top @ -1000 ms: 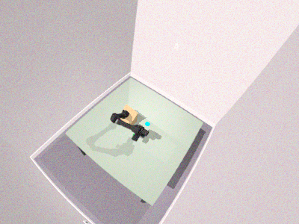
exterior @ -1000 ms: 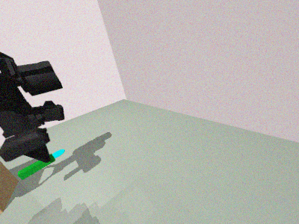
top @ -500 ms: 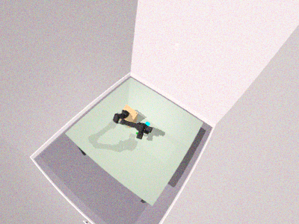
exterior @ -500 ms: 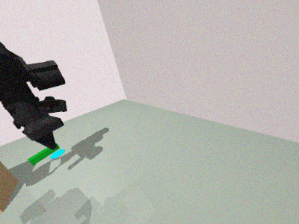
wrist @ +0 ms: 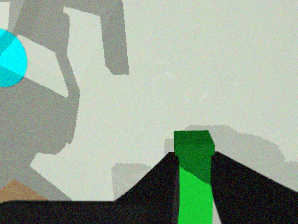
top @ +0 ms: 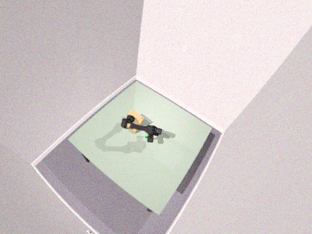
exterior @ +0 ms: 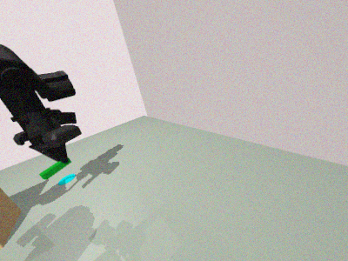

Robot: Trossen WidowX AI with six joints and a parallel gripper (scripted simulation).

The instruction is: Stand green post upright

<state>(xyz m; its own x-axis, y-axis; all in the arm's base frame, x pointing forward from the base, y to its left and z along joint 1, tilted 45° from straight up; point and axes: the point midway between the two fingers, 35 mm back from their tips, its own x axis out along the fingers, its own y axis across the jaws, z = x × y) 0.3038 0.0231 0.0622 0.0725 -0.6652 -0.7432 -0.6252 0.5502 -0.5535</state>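
My gripper tip is now 8 cm past the cyan circle, 18 cm to the right of it and 14 cm above it. Round my gripper tip: green post 2 cm behind, 1 cm to the right.
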